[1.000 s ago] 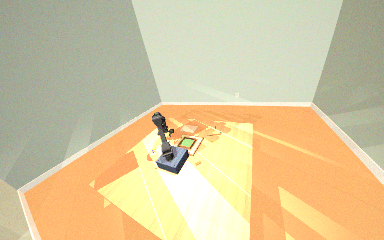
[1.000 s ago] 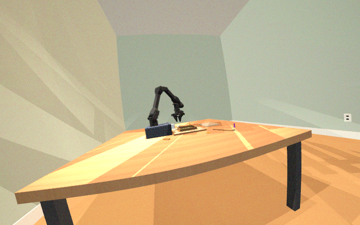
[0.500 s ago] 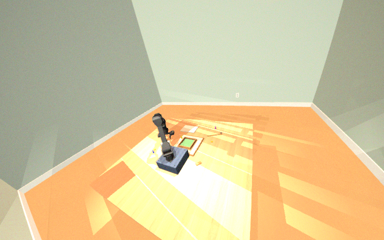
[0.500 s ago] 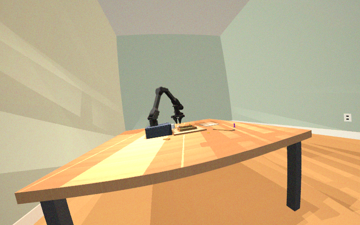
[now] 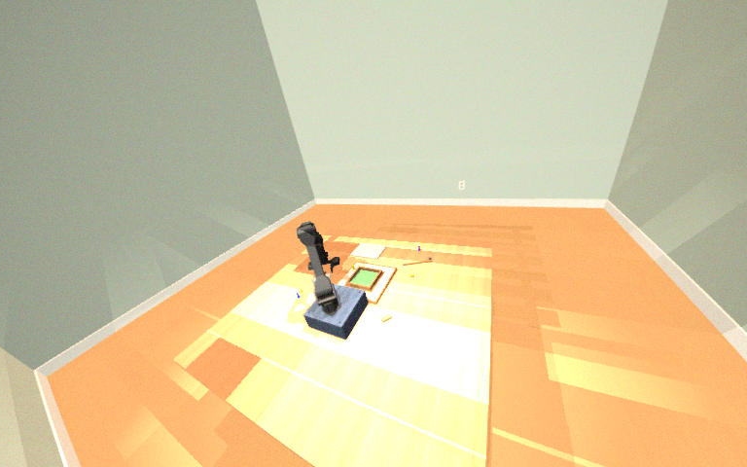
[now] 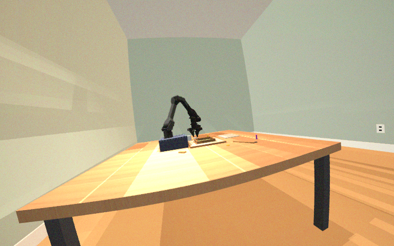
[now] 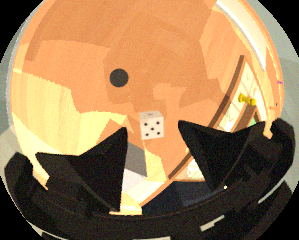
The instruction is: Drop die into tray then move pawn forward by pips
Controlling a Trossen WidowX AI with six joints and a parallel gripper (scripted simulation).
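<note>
Right now the white die is 10 mm below my gripper tip. Also, from my gripper tip: green dice tray: 70 mm ahead, 230 mm to the right, 20 mm below; yellow pawn: 120 mm ahead, 110 mm to the right; white sheet: 330 mm ahead, 60 mm to the right, 20 mm below.
</note>
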